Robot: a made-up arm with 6 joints.
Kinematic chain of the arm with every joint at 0, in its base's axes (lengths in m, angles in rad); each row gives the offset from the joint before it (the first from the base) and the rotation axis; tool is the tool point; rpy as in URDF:
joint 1: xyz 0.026 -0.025 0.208 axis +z
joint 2: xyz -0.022 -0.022 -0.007 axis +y
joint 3: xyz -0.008 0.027 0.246 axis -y
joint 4: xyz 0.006 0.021 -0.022 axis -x
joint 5: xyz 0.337 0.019 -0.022 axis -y
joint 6: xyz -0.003 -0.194 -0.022 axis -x
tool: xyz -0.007 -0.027 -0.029 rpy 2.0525 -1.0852 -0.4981
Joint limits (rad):
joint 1: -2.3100..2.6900
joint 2: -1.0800..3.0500
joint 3: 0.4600..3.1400
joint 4: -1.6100..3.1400
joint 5: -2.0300..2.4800
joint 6: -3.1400..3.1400
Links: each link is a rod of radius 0.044 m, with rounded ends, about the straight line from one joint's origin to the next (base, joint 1, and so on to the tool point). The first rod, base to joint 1, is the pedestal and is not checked.
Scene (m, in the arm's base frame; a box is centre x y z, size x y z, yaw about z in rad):
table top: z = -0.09
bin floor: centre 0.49 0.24 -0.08 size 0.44 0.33 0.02 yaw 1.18
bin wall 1: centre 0.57 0.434 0 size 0.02 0.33 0.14 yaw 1.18
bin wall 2: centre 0.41 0.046 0 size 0.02 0.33 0.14 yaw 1.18
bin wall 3: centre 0.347 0.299 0 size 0.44 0.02 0.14 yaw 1.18
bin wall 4: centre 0.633 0.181 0 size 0.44 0.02 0.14 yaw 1.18
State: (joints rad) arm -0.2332 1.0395 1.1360 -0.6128 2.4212 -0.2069
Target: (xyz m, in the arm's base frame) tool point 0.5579 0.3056 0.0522
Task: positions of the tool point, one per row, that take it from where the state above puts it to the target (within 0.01 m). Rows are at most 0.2 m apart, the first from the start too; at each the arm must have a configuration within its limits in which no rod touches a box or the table.
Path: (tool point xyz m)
1: 0.6188 -0.1553 0.2365
2: 0.6389 -0.0005 0.2270
3: 0.6186 0.1567 0.2185
4: 0.5579 0.3056 0.2110
5: 0.5620 0.3089 0.1321
6: 0.5579 0.3056 0.0522

